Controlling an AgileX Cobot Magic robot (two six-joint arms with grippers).
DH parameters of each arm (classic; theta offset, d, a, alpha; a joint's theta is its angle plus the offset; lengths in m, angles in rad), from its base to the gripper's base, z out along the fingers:
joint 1: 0 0.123 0 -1.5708
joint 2: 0.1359 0 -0.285 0
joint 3: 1.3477 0 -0.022 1.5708
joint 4: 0 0.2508 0 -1.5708
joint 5: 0 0 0.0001 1.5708
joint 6: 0 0.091 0 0
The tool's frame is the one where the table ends.
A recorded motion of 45 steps. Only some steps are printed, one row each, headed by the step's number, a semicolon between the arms.
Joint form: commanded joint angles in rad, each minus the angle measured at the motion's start. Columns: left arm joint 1, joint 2, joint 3, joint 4, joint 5, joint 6; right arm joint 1, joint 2, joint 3, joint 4, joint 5, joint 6.
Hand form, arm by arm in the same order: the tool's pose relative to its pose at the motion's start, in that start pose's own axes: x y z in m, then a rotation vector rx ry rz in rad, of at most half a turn. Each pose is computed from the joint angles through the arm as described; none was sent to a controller.
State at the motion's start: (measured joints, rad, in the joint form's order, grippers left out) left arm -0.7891 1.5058 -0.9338 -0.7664 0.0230 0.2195; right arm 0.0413 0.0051 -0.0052 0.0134 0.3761 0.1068
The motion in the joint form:
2: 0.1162 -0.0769 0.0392 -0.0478 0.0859 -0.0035; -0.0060 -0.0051 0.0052 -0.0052 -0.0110 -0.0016
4: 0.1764 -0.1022 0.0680 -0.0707 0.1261 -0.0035; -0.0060 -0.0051 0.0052 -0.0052 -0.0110 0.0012
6: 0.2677 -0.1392 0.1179 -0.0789 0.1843 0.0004; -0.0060 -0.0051 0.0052 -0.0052 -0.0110 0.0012
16: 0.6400 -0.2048 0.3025 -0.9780 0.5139 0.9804; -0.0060 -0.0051 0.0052 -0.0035 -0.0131 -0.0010
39: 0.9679 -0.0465 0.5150 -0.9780 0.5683 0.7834; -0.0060 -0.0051 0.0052 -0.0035 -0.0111 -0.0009
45: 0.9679 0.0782 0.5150 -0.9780 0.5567 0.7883; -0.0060 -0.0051 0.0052 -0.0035 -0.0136 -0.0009
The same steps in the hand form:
2: -0.0132 0.0273 -0.0226 -0.0418 -0.0056 -0.1063; 0.0004 -0.0006 0.0002 0.0064 -0.0117 -0.0048
4: -0.0138 0.0435 -0.0308 -0.0725 0.0046 -0.1602; 0.0004 -0.0006 0.0002 0.0064 -0.0117 -0.0020
6: -0.0110 0.0678 -0.0437 -0.1233 0.0241 -0.2159; 0.0004 -0.0006 0.0002 0.0064 -0.0117 -0.0020
16: -0.0055 0.1308 -0.0830 0.0051 -0.1143 -0.3066; 0.0002 -0.0005 0.0002 0.0056 -0.0137 -0.0026
39: 0.0678 0.2211 -0.0965 -0.2470 -0.0434 -0.8805; 0.0004 -0.0005 0.0002 0.0058 -0.0118 -0.0025
45: 0.0870 0.2365 -0.0821 -0.2938 0.0495 -0.9540; 0.0002 -0.0005 0.0002 0.0055 -0.0142 -0.0025

